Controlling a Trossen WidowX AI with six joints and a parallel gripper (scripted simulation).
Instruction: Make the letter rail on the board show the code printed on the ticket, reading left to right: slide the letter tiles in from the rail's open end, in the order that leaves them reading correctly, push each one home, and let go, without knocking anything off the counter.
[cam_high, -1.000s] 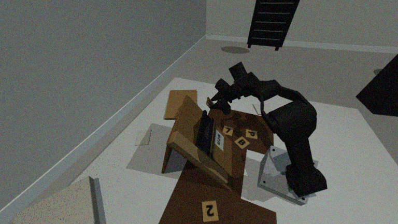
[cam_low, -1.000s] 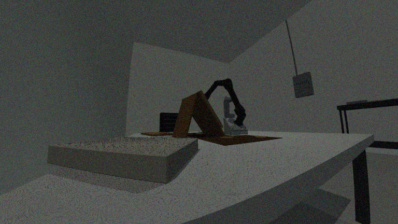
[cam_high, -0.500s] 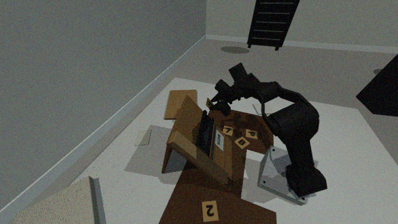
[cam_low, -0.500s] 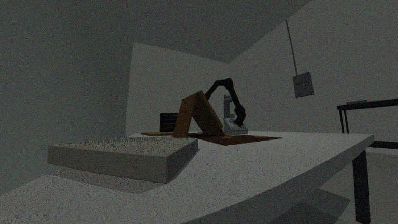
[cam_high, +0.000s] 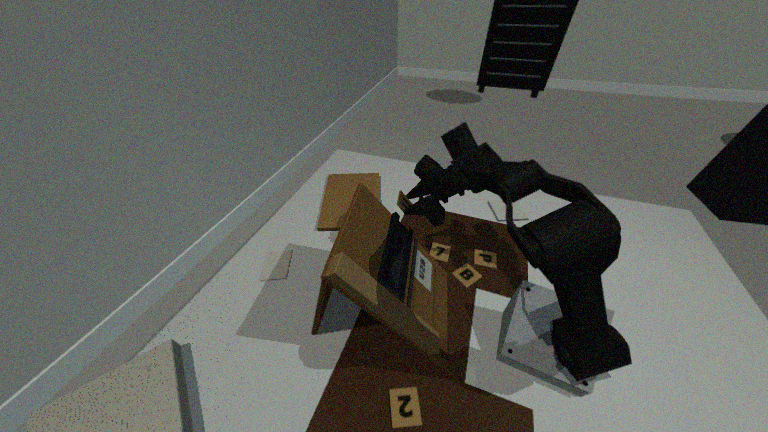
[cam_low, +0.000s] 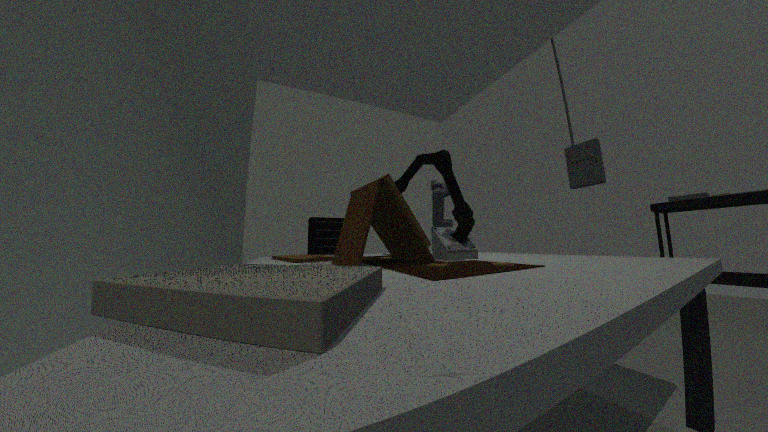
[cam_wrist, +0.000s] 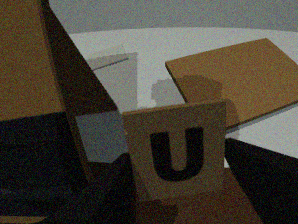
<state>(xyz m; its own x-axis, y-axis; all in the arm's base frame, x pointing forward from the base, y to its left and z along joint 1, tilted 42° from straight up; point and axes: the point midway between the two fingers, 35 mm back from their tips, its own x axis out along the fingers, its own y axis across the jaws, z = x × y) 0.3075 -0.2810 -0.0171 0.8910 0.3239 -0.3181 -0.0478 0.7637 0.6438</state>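
My gripper tip is now 12 cm to the right of the white ticket, 8 cm above it and 6 cm past it. Also, from my gripper tip: brown mat (20 cm to the left, 18 cm below, 16 cm behind); then flat tan panel (22 cm ahead, 19 cm to the right, 17 cm below).
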